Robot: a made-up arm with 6 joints.
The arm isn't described. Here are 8 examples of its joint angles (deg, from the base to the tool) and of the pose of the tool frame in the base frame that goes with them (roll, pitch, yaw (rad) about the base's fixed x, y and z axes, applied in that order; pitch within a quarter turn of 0, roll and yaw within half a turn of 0; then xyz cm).
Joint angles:
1: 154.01 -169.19 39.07 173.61 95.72 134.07
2: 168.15 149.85 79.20 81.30 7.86 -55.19
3: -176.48 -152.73 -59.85 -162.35 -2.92 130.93
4: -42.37 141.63 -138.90 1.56 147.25 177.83
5: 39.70 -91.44 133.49 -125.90 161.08 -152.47
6: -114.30 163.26 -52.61 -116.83 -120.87 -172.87
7: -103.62 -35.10 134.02 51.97 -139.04 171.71
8: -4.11 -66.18 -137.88 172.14 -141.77 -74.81
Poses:
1: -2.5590 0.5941 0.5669 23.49 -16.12 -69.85
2: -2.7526 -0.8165 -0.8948 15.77 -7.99 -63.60
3: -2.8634 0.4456 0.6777 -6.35 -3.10 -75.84
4: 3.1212 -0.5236 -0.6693 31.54 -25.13 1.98
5: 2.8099 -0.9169 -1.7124 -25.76 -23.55 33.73
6: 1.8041 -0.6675 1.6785 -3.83 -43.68 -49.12
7: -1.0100 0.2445 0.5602 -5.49 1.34 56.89
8: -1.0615 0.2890 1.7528 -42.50 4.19 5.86
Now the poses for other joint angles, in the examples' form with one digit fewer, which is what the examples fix.
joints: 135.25 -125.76 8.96 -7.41 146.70 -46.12
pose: -0.309 0.438 1.576 46.8 -48.3 -18.3
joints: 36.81 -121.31 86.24 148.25 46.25 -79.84
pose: -1.354 -0.134 1.784 -68.1 -40.5 24.8
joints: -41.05 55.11 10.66 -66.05 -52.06 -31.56
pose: -0.881 -0.545 -1.657 71.7 -44.1 67.5
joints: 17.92 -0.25 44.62 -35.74 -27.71 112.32
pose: 0.335 0.319 1.812 29.2 16.5 106.1
